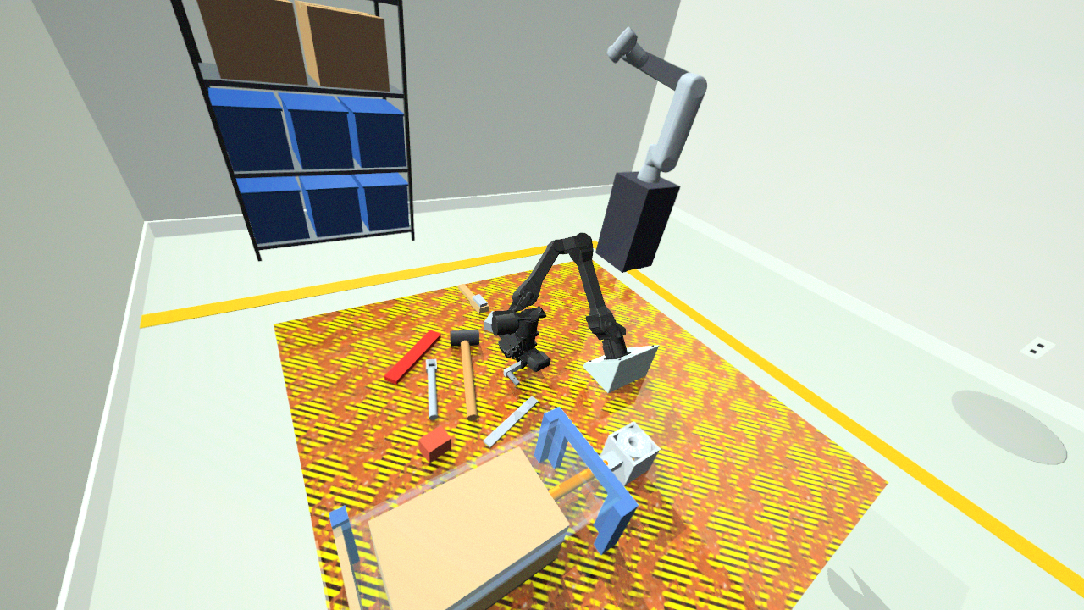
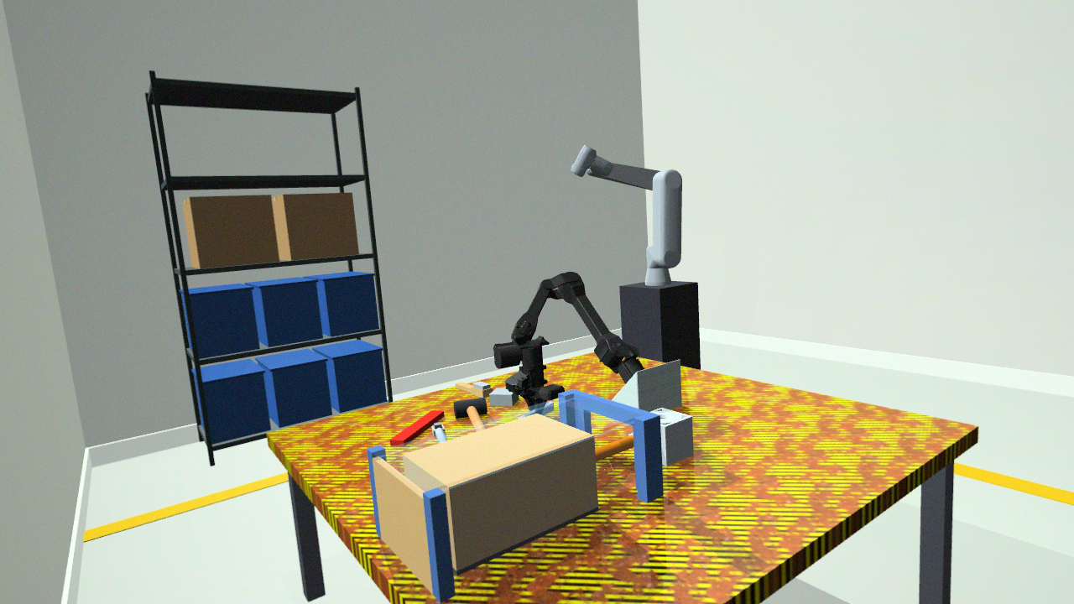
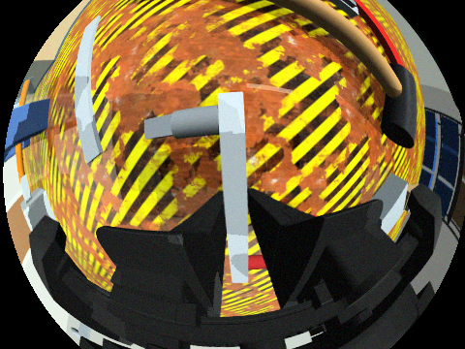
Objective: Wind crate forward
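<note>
Right now my gripper tip is 5 cm past the red grip, 4 cm to the left of it and 2 cm below it. From my gripper tip the other things lie so: grey block 21 cm to the right, 3 cm behind, 1 cm above; then winch handle 1 cm to the right, 1 cm behind, 1 cm above; then grey flat bar 16 cm to the left, 12 cm ahead, 1 cm below.
</note>
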